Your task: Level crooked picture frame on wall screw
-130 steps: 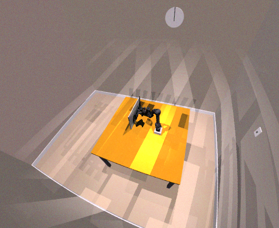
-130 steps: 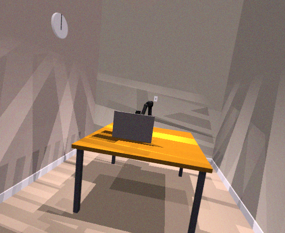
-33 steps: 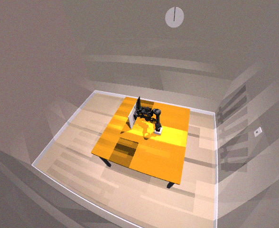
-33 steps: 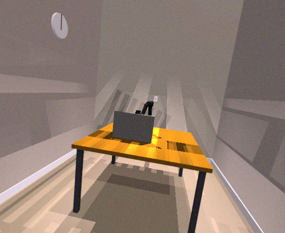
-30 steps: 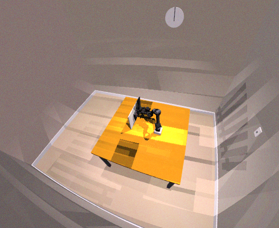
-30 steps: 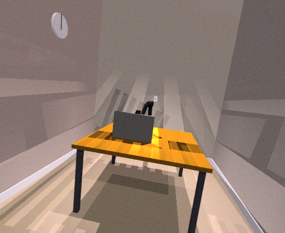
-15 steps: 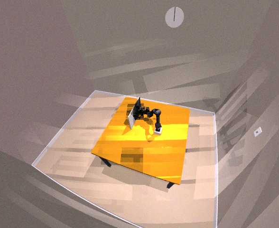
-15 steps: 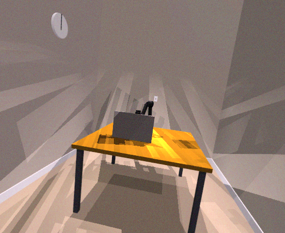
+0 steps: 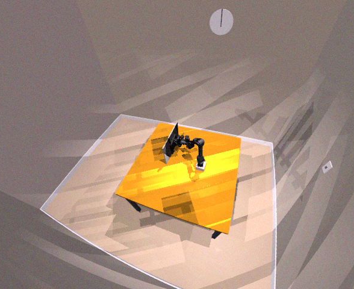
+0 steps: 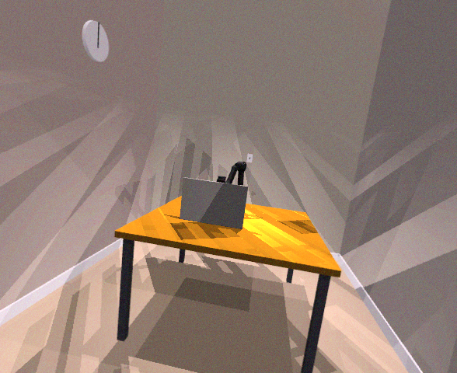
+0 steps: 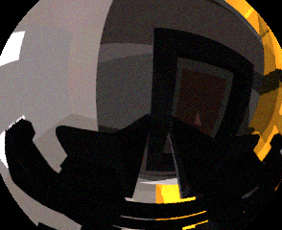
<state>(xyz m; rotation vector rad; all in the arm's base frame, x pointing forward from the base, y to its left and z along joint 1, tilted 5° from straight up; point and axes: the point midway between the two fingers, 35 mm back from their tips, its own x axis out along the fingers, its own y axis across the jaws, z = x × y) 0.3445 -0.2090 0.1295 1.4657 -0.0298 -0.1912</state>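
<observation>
The dark picture frame lies 1 cm ahead of my gripper tip, 1 cm to the right of it and 5 cm below it. From my gripper tip the other things lie so: grey wall panel 2 cm ahead, 1 cm to the right, 7 cm below.
</observation>
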